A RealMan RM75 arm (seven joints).
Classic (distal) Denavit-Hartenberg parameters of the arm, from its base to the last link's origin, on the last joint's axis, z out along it. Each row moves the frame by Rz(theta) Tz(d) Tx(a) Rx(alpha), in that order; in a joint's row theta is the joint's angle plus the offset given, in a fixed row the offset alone. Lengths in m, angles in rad.
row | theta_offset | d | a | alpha
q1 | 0 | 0.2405 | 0 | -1.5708
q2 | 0 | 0 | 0 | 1.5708
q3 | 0 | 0.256 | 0 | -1.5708
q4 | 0 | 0 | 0 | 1.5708
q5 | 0 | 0.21 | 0 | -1.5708
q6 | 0 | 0 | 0 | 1.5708
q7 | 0 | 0.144 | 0 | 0
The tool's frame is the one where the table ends.
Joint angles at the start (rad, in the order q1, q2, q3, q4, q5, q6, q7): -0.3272, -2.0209, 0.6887, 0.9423, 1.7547, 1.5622, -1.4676
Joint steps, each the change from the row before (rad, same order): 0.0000, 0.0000, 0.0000, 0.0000, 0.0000, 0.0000, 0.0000; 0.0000, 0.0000, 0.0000, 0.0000, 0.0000, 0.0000, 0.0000; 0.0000, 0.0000, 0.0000, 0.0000, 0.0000, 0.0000, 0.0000; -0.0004, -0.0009, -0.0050, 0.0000, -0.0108, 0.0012, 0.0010; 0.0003, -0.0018, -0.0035, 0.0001, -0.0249, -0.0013, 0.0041; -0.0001, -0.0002, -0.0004, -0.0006, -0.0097, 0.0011, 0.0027; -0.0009, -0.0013, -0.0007, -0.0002, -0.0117, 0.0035, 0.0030
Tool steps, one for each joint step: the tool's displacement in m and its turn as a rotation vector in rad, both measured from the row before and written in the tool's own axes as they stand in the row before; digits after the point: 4 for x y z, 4 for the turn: 0.0000, 0.0000, 0.0000, 0.0000, 0.0000, 0.0000; 0.0000, 0.0000, 0.0000, 0.0000, 0.0000, 0.0000; 0.0000, 0.0000, 0.0000, 0.0000, 0.0000, 0.0000; 0.0018, -0.0004, -0.0005, 0.0035, 0.0140, -0.0002; 0.0034, -0.0005, -0.0002, 0.0064, 0.0272, 0.0020; 0.0013, 0.0000, 0.0000, 0.0001, 0.0101, 0.0019; 0.0018, 0.0005, 0.0005, -0.0027, 0.0134, 0.0023
